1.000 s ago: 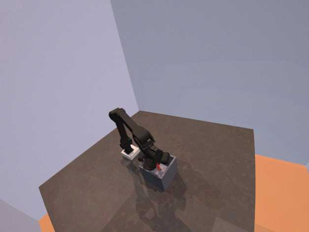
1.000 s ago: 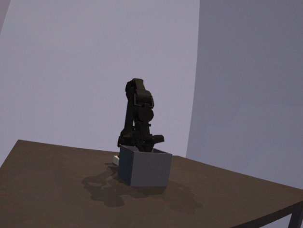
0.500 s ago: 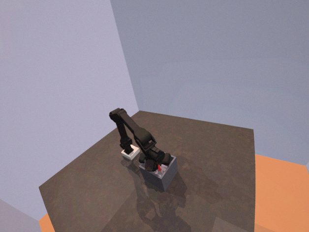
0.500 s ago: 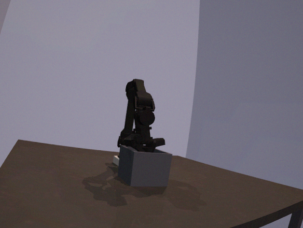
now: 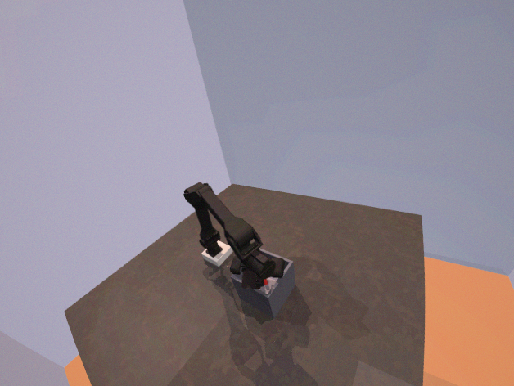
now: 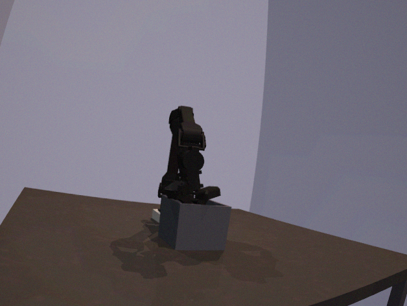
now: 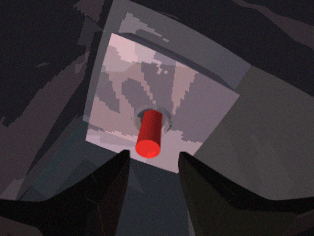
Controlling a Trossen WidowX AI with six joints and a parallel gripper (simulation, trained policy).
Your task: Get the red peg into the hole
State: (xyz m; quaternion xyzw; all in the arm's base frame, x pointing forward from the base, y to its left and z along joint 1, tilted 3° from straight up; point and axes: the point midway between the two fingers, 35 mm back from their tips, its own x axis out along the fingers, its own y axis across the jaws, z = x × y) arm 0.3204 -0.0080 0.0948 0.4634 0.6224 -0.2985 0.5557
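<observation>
My gripper tip is 30 mm above the red peg, 10 mm to the left of it and 10 mm short of it.
</observation>
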